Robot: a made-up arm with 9 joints. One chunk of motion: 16 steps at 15 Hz.
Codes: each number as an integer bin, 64 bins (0 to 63) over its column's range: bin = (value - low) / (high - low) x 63, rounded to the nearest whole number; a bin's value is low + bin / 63 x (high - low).
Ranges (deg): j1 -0.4..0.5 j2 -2.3..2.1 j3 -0.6..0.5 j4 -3.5..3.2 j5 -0.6..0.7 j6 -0.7..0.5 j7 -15.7..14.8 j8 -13.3..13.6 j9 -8..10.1
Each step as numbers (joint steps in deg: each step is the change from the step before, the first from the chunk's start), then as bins.
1 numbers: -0.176 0.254 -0.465 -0.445 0.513 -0.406 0.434 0.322 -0.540
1 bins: 16 37 8 29 54 15 33 32 26
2 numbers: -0.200 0.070 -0.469 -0.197 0.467 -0.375 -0.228 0.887 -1.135
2 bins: 14 34 8 31 52 17 32 33 24
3 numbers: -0.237 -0.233 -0.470 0.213 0.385 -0.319 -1.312 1.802 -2.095
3 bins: 11 30 7 35 48 20 30 35 21
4 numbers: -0.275 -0.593 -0.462 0.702 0.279 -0.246 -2.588 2.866 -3.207
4 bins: 9 24 8 40 43 24 27 38 17
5 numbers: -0.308 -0.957 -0.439 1.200 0.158 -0.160 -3.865 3.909 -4.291
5 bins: 6 19 9 44 37 28 24 40 13
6 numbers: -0.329 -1.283 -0.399 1.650 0.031 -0.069 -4.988 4.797 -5.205
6 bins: 5 15 12 48 31 33 22 42 10
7 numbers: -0.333 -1.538 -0.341 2.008 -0.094 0.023 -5.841 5.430 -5.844
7 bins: 5 11 15 52 25 38 20 44 8
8 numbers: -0.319 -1.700 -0.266 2.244 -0.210 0.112 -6.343 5.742 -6.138
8 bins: 6 9 19 54 19 43 19 45 6
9 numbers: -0.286 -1.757 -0.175 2.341 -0.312 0.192 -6.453 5.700 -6.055
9 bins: 8 8 24 55 14 47 19 44 7
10 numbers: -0.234 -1.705 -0.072 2.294 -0.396 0.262 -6.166 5.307 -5.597
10 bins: 12 9 30 54 10 51 20 44 8
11 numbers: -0.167 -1.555 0.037 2.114 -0.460 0.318 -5.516 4.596 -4.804
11 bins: 16 11 36 53 7 53 21 42 11
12 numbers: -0.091 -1.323 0.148 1.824 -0.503 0.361 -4.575 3.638 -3.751
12 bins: 22 14 43 50 5 56 23 40 15
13 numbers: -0.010 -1.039 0.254 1.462 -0.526 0.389 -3.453 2.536 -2.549
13 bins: 27 18 49 47 4 57 25 37 19
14 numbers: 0.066 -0.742 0.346 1.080 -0.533 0.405 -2.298 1.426 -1.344
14 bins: 33 22 54 43 3 58 28 34 23
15 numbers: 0.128 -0.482 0.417 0.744 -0.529 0.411 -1.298 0.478 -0.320
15 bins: 37 26 58 40 3 58 30 32 27
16 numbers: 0.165 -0.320 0.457 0.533 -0.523 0.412 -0.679 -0.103 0.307
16 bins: 40 28 61 38 4 58 31 31 29
